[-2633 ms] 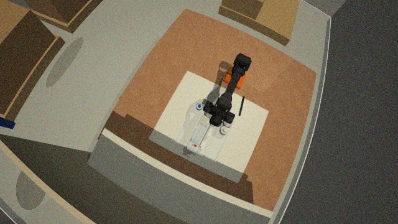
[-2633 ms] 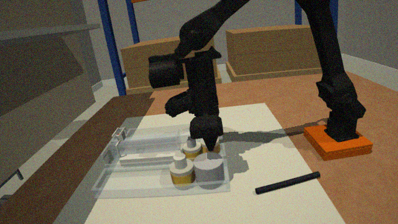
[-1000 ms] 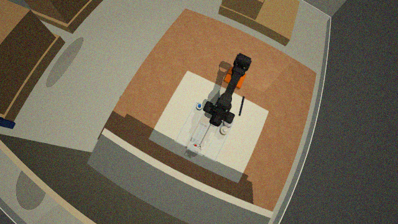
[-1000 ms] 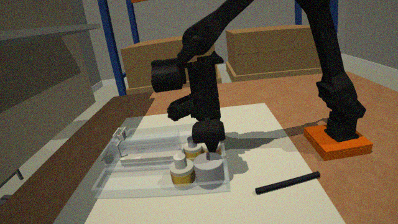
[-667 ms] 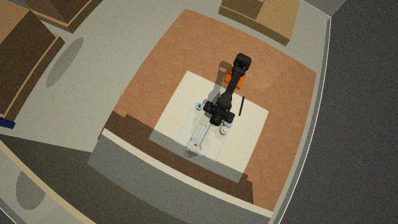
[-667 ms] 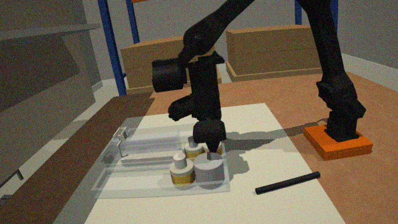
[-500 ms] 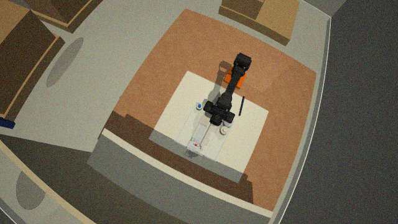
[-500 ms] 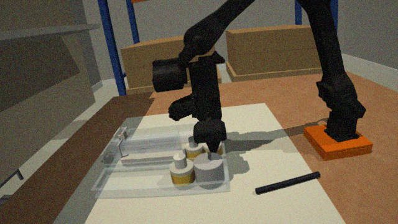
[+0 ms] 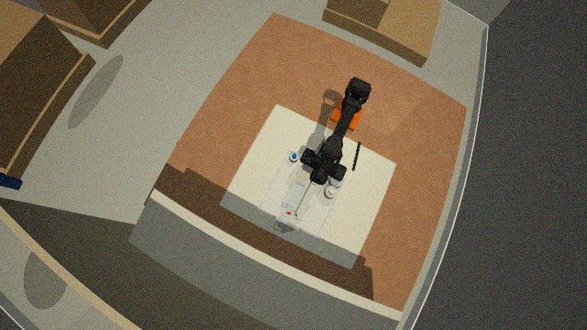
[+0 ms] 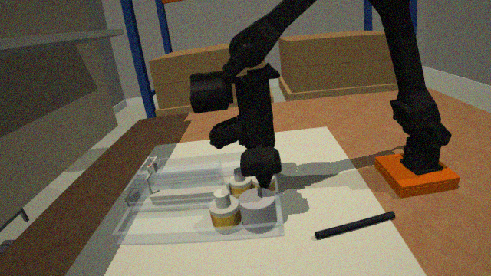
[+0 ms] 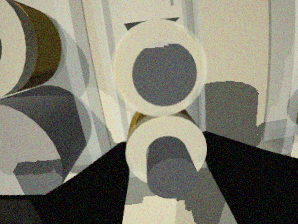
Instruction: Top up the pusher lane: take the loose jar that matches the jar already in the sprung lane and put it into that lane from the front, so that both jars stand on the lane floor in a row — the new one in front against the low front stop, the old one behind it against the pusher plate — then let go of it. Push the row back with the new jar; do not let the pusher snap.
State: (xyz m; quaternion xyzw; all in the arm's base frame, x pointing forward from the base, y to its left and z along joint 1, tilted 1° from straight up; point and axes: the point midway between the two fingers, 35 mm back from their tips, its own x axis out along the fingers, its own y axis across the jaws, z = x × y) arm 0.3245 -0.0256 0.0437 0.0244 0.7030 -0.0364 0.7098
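The wide grey cylinder lies 80 mm to the left of my gripper tip and 20 mm ahead of it. Also, from my gripper tip: pusher plate: 150 mm ahead, 40 mm to the right, 20 mm above; then clear sprung lane: 150 mm ahead, 40 mm to the right, 10 mm below; then yellow-banded jar: 80 mm ahead, 70 mm to the left, 10 mm above.
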